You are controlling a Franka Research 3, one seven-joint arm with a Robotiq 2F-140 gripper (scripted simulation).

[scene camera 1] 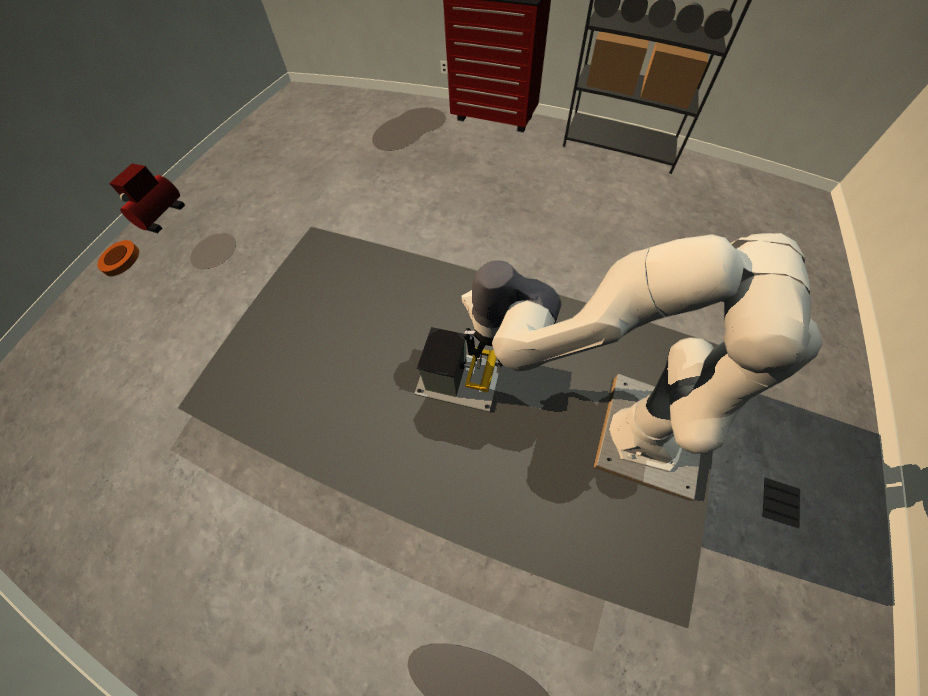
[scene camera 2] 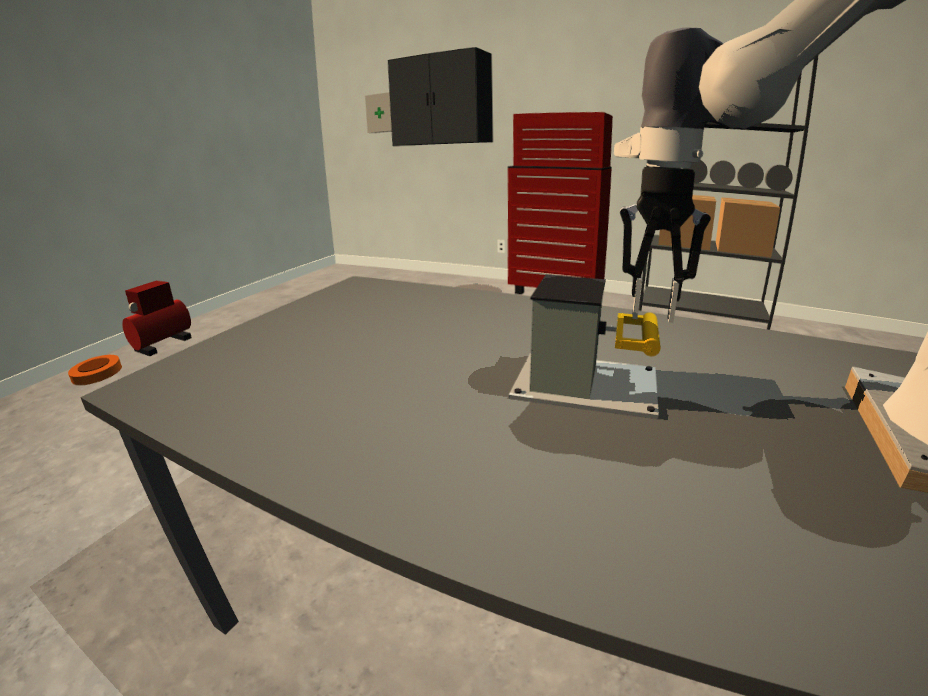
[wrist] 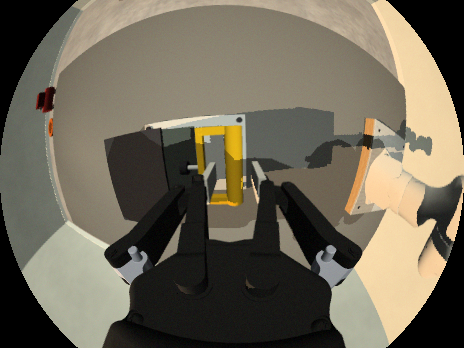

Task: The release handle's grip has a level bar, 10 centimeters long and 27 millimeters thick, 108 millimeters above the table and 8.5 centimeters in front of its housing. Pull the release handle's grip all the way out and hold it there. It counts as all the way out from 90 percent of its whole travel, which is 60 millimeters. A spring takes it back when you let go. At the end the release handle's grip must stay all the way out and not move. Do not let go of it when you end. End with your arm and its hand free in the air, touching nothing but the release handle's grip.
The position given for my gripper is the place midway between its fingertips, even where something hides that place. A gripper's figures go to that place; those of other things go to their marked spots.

My gripper (scene camera 2: 652, 317) is 77 cm from the lens. A housing (scene camera 2: 566, 313): 70 cm from the lens. A metal baseplate (scene camera 2: 625, 389): 80 cm from the lens. The marked spots on the housing and the metal baseplate are 18 cm apart.
